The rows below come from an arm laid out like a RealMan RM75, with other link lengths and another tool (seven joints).
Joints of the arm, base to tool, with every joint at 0 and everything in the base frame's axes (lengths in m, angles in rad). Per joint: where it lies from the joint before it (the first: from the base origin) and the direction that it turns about. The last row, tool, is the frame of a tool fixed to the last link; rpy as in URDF.
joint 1: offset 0 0 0.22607 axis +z
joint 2: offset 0 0 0 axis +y
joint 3: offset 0 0 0.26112 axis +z
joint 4: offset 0 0 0 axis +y
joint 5: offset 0 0 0.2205 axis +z
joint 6: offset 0 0 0 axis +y
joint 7: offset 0 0 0.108 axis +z
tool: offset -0.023 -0.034 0.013 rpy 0 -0.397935 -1.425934
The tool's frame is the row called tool.
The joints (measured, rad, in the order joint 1, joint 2, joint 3, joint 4, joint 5, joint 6, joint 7), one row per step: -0.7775, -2.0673, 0.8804, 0.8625, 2.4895, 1.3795, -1.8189; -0.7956, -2.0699, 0.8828, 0.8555, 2.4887, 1.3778, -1.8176; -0.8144, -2.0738, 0.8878, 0.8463, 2.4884, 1.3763, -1.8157; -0.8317, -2.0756, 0.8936, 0.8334, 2.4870, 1.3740, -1.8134; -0.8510, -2.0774, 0.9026, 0.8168, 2.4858, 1.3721, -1.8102; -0.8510, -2.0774, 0.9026, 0.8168, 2.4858, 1.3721, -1.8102; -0.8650, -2.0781, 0.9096, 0.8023, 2.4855, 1.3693, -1.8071; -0.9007, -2.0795, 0.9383, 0.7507, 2.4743, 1.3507, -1.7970; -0.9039, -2.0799, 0.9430, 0.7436, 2.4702, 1.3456, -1.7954; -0.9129, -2.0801, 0.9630, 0.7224, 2.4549, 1.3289, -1.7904; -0.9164, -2.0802, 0.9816, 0.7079, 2.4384, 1.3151, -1.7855
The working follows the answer.
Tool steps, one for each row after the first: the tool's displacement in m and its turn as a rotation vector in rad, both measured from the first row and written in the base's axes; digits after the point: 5 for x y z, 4 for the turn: 0.00733, 0.00352, -0.00291, -0.0067, -0.0018, -0.0160; 0.01499, 0.00656, -0.00717, -0.0179, -0.0025, -0.0329; 0.02126, 0.00910, -0.01126, -0.0298, -0.0025, -0.0468; 0.02801, 0.01145, -0.01644, -0.0467, -0.0003, -0.0624; 0.02801, 0.01145, -0.01644, -0.0467, -0.0003, -0.0624; 0.03236, 0.01300, -0.02031, -0.0593, 0.0028, -0.0730; 0.04238, 0.01599, -0.03359, -0.0951, 0.0093, -0.0986; 0.04329, 0.01623, -0.03553, -0.0978, 0.0086, -0.1012; 0.04617, 0.01694, -0.04142, -0.1063, 0.0085, -0.1113; 0.04773, 0.01700, -0.04598, -0.1117, 0.0066, -0.1191
Tool pose at each row, in the base's axes (x y z in m, rotation vector in rad; rounded; the steps above come from the unrounded poses): -0.25040, 0.43178, 0.02359, 1.8774, 2.4822, -0.1602; -0.24307, 0.43529, 0.02069, 1.8944, 2.4629, -0.1668; -0.23541, 0.43834, 0.01642, 1.9111, 2.4409, -0.1800; -0.22914, 0.44088, 0.01233, 1.9238, 2.4216, -0.1945; -0.22238, 0.44322, 0.00715, 1.9371, 2.3991, -0.2172; -0.22238, 0.44322, 0.00715, 1.9371, 2.3991, -0.2172; -0.21804, 0.44478, 0.00328, 1.9463, 2.3840, -0.2355; -0.20802, 0.44776, -0.01000, 1.9650, 2.3436, -0.2845; -0.20710, 0.44800, -0.01194, 1.9668, 2.3391, -0.2868; -0.20423, 0.44872, -0.01783, 1.9752, 2.3246, -0.2968; -0.20266, 0.44878, -0.02238, 1.9814, 2.3130, -0.3014

